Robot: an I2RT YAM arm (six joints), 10 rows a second.
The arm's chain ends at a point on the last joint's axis. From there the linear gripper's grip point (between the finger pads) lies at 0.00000 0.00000 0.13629 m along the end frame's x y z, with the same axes.
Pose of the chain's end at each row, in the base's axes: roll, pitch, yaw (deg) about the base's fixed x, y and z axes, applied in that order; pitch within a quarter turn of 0, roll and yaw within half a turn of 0; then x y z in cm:
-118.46, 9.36, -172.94, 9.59, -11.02, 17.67
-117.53, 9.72, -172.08, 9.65, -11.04, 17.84
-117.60, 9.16, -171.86, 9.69, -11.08, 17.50
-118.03, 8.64, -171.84, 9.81, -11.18, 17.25
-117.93, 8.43, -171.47, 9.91, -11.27, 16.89
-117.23, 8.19, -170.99, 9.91, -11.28, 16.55
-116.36, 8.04, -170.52, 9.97, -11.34, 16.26
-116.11, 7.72, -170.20, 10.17, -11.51, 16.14
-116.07, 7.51, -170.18, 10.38, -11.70, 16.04
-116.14, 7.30, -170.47, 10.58, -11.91, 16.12
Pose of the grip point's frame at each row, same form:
-118.46, 9.36, -172.94, 12.11, -22.78, 11.26
-117.53, 9.72, -172.08, 12.37, -22.86, 11.63
-117.60, 9.16, -171.86, 12.40, -22.89, 11.27
-118.03, 8.64, -171.84, 12.47, -22.95, 10.92
-117.93, 8.43, -171.47, 12.62, -23.04, 10.58
-117.23, 8.19, -170.99, 12.69, -23.11, 10.38
-116.36, 8.04, -170.52, 12.82, -23.25, 10.27
-116.11, 7.72, -170.20, 13.05, -23.43, 10.20
-116.07, 7.51, -170.18, 13.24, -23.63, 10.10
-116.14, 7.30, -170.47, 13.36, -23.85, 10.16

